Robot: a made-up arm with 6 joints.
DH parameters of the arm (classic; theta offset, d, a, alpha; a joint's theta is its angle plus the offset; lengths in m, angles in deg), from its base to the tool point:
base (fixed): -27.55 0 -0.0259 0
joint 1: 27.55 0.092 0.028 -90
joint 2: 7.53 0 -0.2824 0
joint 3: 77.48 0.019 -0.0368 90
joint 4: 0 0.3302 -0.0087 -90
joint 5: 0 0.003 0.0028 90
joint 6: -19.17 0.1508 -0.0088 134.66
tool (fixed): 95.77 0.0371 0 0
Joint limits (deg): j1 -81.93..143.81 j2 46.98..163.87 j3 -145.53..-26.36 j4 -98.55..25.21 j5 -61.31..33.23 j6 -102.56..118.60
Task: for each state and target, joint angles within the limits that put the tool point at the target. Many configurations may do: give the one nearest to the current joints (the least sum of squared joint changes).
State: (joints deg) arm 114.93 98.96 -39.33 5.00 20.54 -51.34
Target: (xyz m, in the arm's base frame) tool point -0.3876 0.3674 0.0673
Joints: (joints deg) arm 133.28 107.17 -59.39 5.02 13.95 -52.58
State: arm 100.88 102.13 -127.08 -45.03 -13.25 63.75
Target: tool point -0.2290 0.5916 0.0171
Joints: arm 109.05 130.76 -84.12 -43.87 -4.74 66.26
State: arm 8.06 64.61 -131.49 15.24 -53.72 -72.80
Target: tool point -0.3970 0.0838 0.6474
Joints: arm -9.20 46.98 -144.93 9.30 -60.25 -73.53
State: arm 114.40 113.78 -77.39 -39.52 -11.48 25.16
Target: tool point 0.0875 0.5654 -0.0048
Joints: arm 77.39 125.24 -70.17 -37.33 -5.01 26.80
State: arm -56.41 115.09 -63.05 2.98 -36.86 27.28
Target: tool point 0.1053 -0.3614 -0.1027
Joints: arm -68.86 123.00 -37.91 7.29 -32.34 28.46
